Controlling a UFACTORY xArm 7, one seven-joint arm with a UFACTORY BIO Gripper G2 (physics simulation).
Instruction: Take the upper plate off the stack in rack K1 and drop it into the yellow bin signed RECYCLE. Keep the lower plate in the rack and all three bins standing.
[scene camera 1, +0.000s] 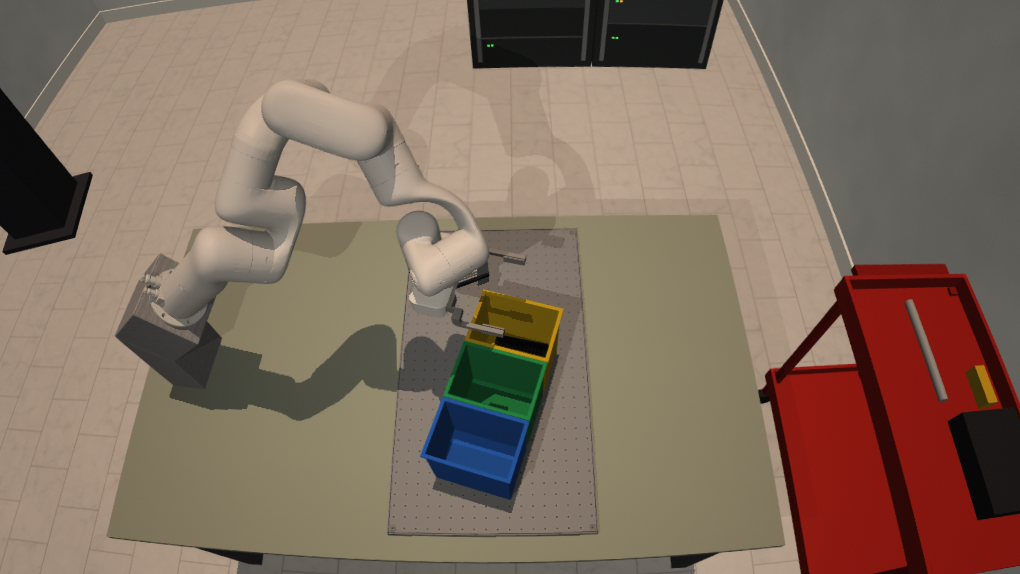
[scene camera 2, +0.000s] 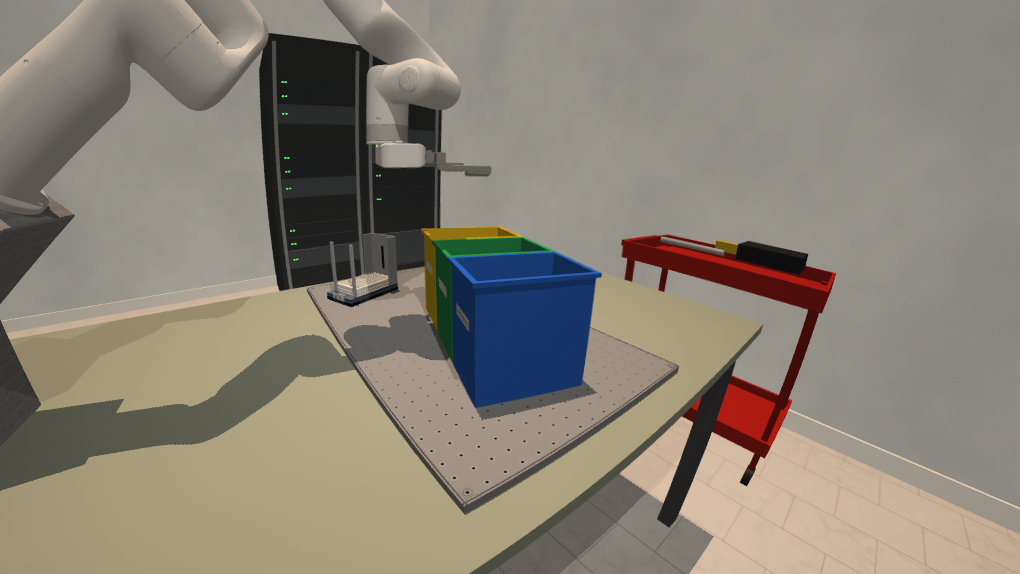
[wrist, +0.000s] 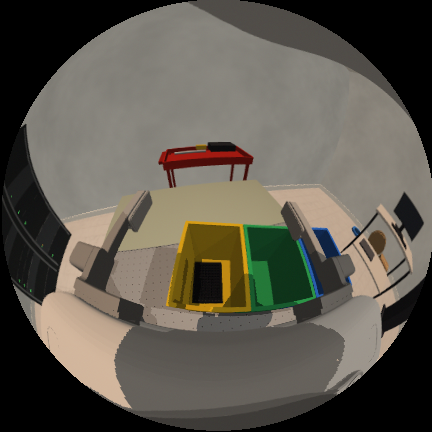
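Seen in the pictures: end effector, tool point: (scene camera 1: 504, 293) (scene camera 2: 464, 168) (wrist: 218, 214); arm's base, origin of the base link: (scene camera 1: 178, 298).
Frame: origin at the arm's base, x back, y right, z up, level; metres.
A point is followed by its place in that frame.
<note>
A black plate (scene camera 1: 527, 347) @[x -0.721, y 0.106, z -0.314 m] (wrist: 207, 282) @[x -0.692, y 0.121, z -0.308 m] lies inside the yellow bin (scene camera 1: 543, 326) @[x -0.759, y 0.102, z -0.230 m] (scene camera 2: 430, 292) @[x -0.611, y 0.093, z -0.264 m] (wrist: 215, 240) @[x -0.757, y 0.174, z -0.207 m], at its bottom. The green bin (scene camera 1: 492, 374) @[x -0.625, y 0.178, z -0.265 m] (scene camera 2: 443, 321) @[x -0.550, y 0.204, z -0.275 m] (wrist: 280, 260) @[x -0.631, y 0.313, z -0.231 m] and the blue bin (scene camera 1: 474, 456) @[x -0.550, y 0.340, z -0.321 m] (scene camera 2: 527, 335) @[x -0.521, y 0.404, z -0.222 m] (wrist: 324, 237) @[x -0.594, y 0.442, z -0.163 m] stand upright in line with the yellow bin. A pale plate (scene camera 2: 363, 284) @[x -0.577, y -0.132, z -0.292 m] sits in rack K1 (scene camera 2: 389, 260) @[x -0.647, y -0.115, z -0.241 m]; the arm hides much of the rack in scene camera 1. My gripper (scene camera 1: 498, 294) @[x -0.670, y 0.128, z -0.015 m] (scene camera 2: 477, 170) (wrist: 217, 215) @[x -0.670, y 0.128, z -0.015 m] is open and empty, with its fingers wide apart, well above the yellow bin.
The bins and rack stand on a perforated board (scene camera 1: 556, 464) @[x -0.722, y 0.396, z -0.323 m] (scene camera 2: 427, 428) @[x -0.385, y 0.357, z -0.323 m] on the table (scene camera 1: 663, 428) @[x -0.983, y 0.369, z -0.336 m] (scene camera 2: 249, 428) @[x -0.209, y 0.185, z -0.336 m]. A red cart (scene camera 1: 820, 464) (scene camera 2: 727, 269) (wrist: 207, 161) stands beyond the table. Black server cabinets (scene camera 1: 531, 53) (scene camera 2: 313, 142) (wrist: 30, 240) stand behind.
</note>
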